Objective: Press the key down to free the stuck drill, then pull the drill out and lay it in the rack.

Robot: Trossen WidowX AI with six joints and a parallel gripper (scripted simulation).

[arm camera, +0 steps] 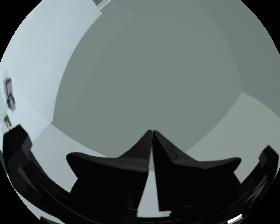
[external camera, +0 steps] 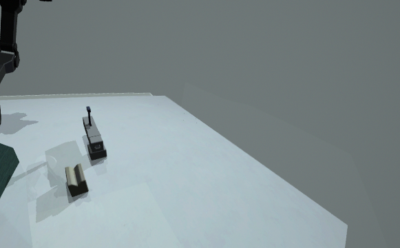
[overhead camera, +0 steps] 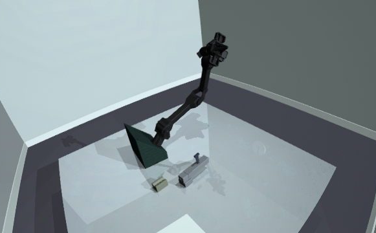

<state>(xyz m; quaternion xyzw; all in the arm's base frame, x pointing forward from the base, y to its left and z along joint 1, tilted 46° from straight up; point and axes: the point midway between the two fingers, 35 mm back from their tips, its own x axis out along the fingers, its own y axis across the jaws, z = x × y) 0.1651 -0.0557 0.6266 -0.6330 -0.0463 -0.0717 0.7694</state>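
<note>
The key is 11 cm ahead of my gripper tip, 29 cm to the right of it and 48 cm below it. The rest, counted from my gripper tip: drill: 12 cm ahead, 34 cm to the right, 53 cm below; rack: 9 cm ahead, 50 cm to the right, 57 cm below.
</note>
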